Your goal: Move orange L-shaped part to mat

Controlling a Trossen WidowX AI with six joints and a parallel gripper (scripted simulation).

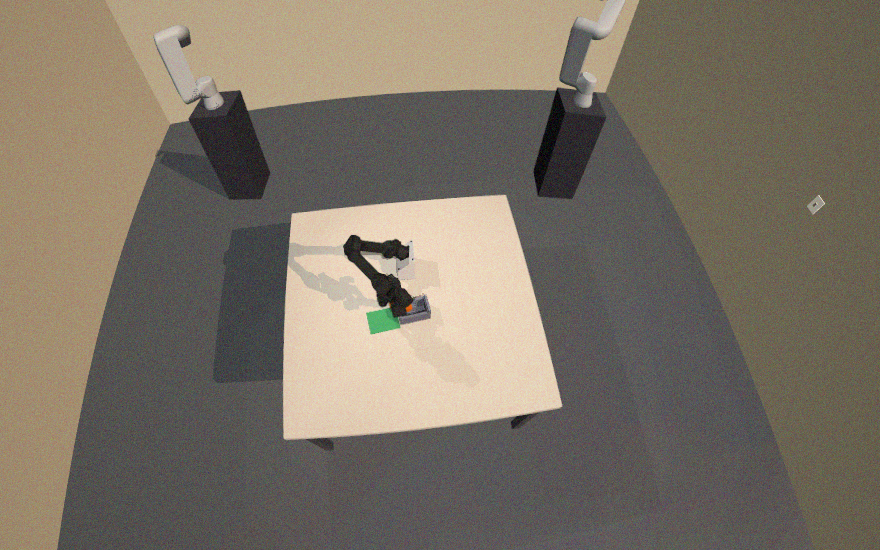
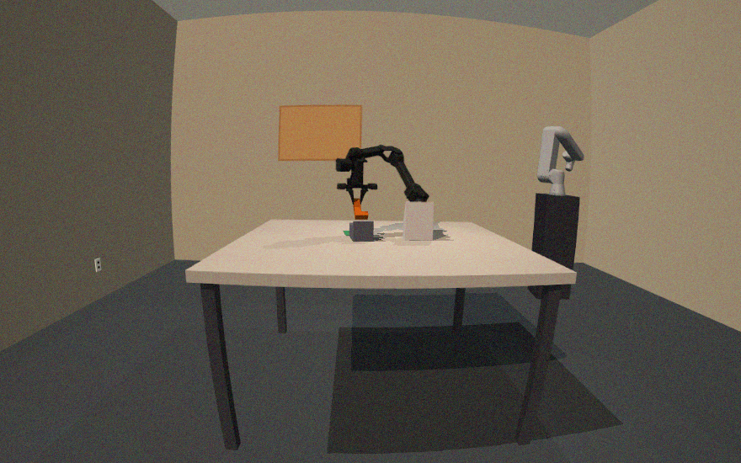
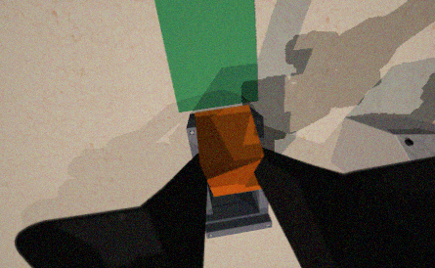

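My gripper tip is 16 cm above the green mat, 7 cm to the left of it and 1 cm short of it. From my gripper tip the other things lie so: orange L-shaped part (3 cm to the left, 3 cm below, 2 cm behind).
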